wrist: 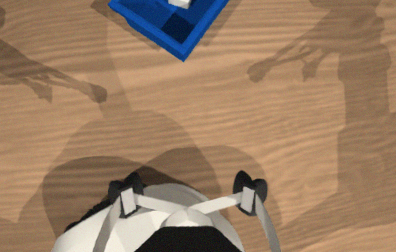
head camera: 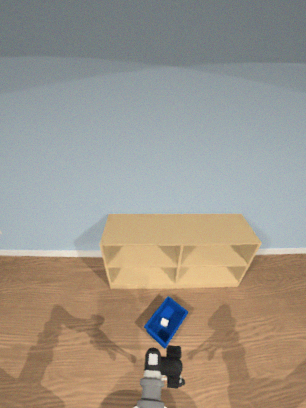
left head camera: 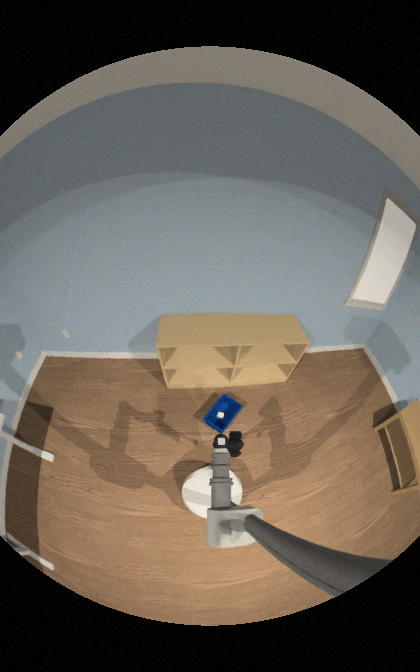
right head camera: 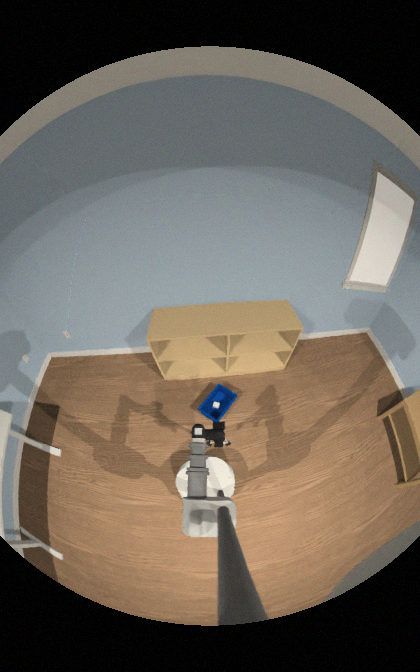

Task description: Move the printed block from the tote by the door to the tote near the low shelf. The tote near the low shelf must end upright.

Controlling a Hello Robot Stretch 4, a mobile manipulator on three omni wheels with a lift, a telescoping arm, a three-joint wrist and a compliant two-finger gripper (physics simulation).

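Places are measured from the robot's base along level axes (x down, y left, z ahead), in centimetres.
Where they show: gripper, fingertip midpoint: (wrist: pixel 188 186); robot's base at its link origin: (left head camera: pixel 210 490).
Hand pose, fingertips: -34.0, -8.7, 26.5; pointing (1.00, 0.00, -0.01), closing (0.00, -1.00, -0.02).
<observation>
Things, the pixels of their top centre, and the offset from my fingertips, as dx, dy, dz. Level surfaces: height alone.
- white printed block at its top centre: (left head camera: pixel 220 413) (head camera: pixel 164 321) +32.5, +1.3, +40.2
- blue tote at its top centre: (left head camera: pixel 223 411) (head camera: pixel 167 318) +24.7, -0.2, +39.3
- low shelf at its surface level: dx -24.3
The white printed block (head camera: pixel 164 322) (left head camera: pixel 221 415) (right head camera: pixel 216 405) (wrist: pixel 180 3) lies inside the blue tote (head camera: pixel 177 327) (left head camera: pixel 232 412) (right head camera: pixel 227 402) (wrist: pixel 157 39). The tote stands upright on the floor in front of the low shelf (head camera: pixel 175 229) (left head camera: pixel 232 327) (right head camera: pixel 225 317), turned at an angle to it. My gripper (head camera: pixel 172 370) (left head camera: pixel 235 443) (right head camera: pixel 217 435) (wrist: pixel 188 186) is open, with its fingertips apart and no object between them. It hangs between the tote and my base, clear of the tote. In the wrist view the tote is cut off by the top edge. The tote by the door does not show.
My round white base (left head camera: pixel 197 487) (right head camera: pixel 220 472) stands below the arm. A second wooden shelf (left head camera: pixel 412 425) (right head camera: pixel 412 415) is at the right edge. White legs of furniture (left head camera: pixel 30 446) (right head camera: pixel 40 443) reach in at the left. A pale wall stands behind the low shelf.
</observation>
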